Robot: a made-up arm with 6 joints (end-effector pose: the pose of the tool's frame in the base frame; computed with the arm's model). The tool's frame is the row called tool. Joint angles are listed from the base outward.
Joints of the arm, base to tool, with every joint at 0 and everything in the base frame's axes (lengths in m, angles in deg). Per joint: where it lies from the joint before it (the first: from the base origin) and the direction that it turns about. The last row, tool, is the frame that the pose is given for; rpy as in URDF.
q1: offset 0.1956 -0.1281 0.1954 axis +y
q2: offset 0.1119 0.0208 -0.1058 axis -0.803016 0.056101 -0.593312
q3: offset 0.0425 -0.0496 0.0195 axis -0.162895 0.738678 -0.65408
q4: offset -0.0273 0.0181 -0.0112 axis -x
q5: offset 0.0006 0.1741 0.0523 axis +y
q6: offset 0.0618 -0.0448 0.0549 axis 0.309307 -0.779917 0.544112
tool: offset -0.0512 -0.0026 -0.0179 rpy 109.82 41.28 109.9
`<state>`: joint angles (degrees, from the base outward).
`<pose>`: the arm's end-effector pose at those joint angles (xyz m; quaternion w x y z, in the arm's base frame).
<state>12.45 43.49 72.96 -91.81 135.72 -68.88</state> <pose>0.4584 -0.1822 0.1540 0.6948 -0.3573 -0.5649 -0.2655</pose>
Working (the frame after each row of the table, in the pose's form):
after q1: 0.1956 -0.1281 0.1954 0.9941 0.0000 0.1084 0.0000
after q2: 0.2821 -0.1073 0.0680 0.9211 -0.3196 0.1214 -0.1863
after q3: 0.3139 -0.1506 0.1099 0.5839 -0.3116 0.3959 -0.6366
after q4: 0.3166 -0.1221 0.0905 0.6301 0.2026 -0.1817 -0.7273
after q5: 0.4359 -0.1466 0.2254 0.4058 0.7500 0.5152 -0.0864
after q6: 0.4421 -0.1352 0.1323 0.2120 0.4272 0.8498 0.2248

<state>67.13 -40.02 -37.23 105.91 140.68 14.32</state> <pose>0.0840 -0.0407 -0.0550 0.2809 -0.3706 -0.7241 0.5094</pose>
Working (the frame after each row of the table, in the pose's form):
after q1: 0.1956 -0.1281 0.1954 0.8333 0.0000 0.5529 0.0000
after q2: 0.1416 -0.1073 0.0512 0.7936 0.3412 0.5035 0.0172
after q3: 0.1627 -0.1398 -0.0049 0.8494 0.4738 0.2197 0.0754
after q4: 0.1348 -0.1305 0.0134 0.8899 -0.3925 0.0722 0.2208
after q5: 0.0547 0.0113 -0.0672 0.2314 -0.3400 0.8623 -0.2954
after q6: 0.0669 -0.0793 -0.0891 0.3466 -0.2986 0.8448 -0.2776

